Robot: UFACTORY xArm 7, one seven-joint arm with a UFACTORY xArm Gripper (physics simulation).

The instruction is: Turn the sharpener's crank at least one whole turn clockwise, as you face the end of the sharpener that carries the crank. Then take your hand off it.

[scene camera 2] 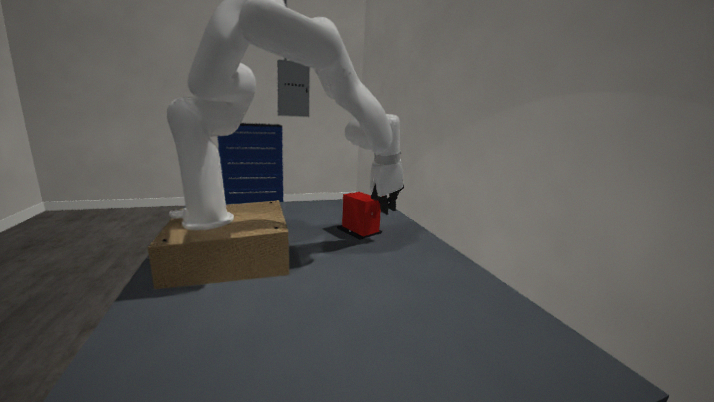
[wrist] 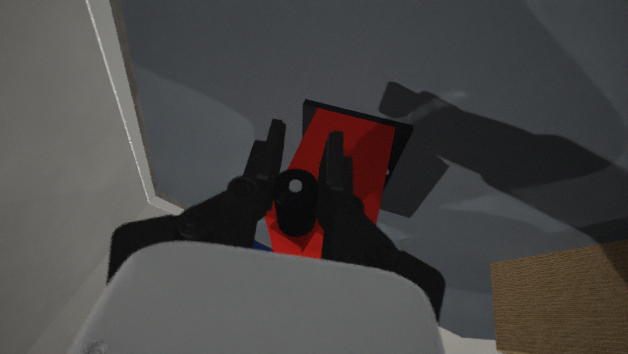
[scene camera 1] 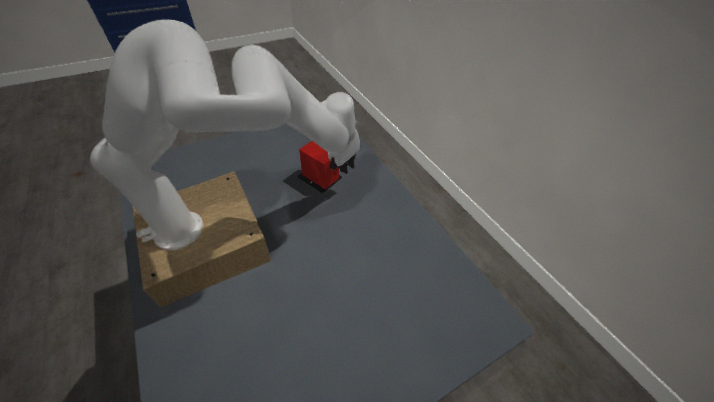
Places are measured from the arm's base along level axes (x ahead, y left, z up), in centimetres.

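Pixels of known places: gripper, fingertip midpoint: [scene camera 2: 388,211] [wrist: 304,144] [scene camera 1: 347,168]; arm's base at its link origin: [scene camera 2: 208,221] [scene camera 1: 179,230].
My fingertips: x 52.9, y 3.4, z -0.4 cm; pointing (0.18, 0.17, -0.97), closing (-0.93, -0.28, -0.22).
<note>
For each thing: its top centre in the pictures, then the offset to it from my fingertips. "*": a spot on its surface instead. Level surfaces: height alone.
- red box-shaped sharpener at a spot on its surface: [wrist: 367,145] * dx -5.3, dy +3.3, dz -6.3 cm
- crank's black knob at its top centre: [wrist: 288,222] dx -1.1, dy +0.8, dz +4.3 cm
- grey surface at its surface level: dz -10.2 cm
The red box-shaped sharpener [scene camera 1: 314,167] [scene camera 2: 356,215] [wrist: 367,145] stands upright on its thin black base. My gripper [scene camera 1: 345,169] [scene camera 2: 388,209] [wrist: 304,144] is at the sharpener's wall-side end, pointing down, near the height of its upper part. It is shut on the crank's black knob [wrist: 296,212], which has a light grey dot on its end and sits between the two black fingers in the wrist view. The crank's arm is hidden behind the knob and fingers in the wrist view, and too small to tell in the scene views.
The arm's base is mounted on a wooden block [scene camera 1: 215,255] [scene camera 2: 225,262] [wrist: 560,295] to the left of the sharpener. Both stand on a grey surface [scene camera 1: 325,300] [scene camera 2: 350,310]. A wall [scene camera 1: 550,125] [scene camera 2: 525,150] [wrist: 50,125] runs along the right side. A blue drawer cabinet [scene camera 2: 252,170] stands at the back.
</note>
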